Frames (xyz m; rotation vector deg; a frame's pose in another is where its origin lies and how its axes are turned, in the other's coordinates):
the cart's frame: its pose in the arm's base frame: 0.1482 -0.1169 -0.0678 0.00 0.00 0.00
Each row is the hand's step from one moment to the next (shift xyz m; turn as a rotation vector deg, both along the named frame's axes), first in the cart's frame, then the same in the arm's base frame.
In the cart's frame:
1: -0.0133 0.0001 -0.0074 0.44 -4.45 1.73
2: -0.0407 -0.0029 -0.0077 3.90 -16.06 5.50
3: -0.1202 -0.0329 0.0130 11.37 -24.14 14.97
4: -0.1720 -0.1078 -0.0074 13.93 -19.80 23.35
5: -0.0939 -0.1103 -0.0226 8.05 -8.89 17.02
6: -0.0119 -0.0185 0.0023 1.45 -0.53 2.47
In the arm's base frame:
1: -0.0133 0.0001 -0.0074 0.44 -4.45 1.73
2: -0.0407 -0.0029 -0.0077 3.90 -16.06 5.50
3: -0.1202 -0.0329 0.0130 11.37 -24.14 14.97
4: -0.1720 -0.1078 -0.0074 13.93 -19.80 23.35
5: -0.0939 -0.1103 -0.0226 8.05 -8.89 17.02
6: -0.0119 -0.0185 0.0023 1.45 -0.53 2.47

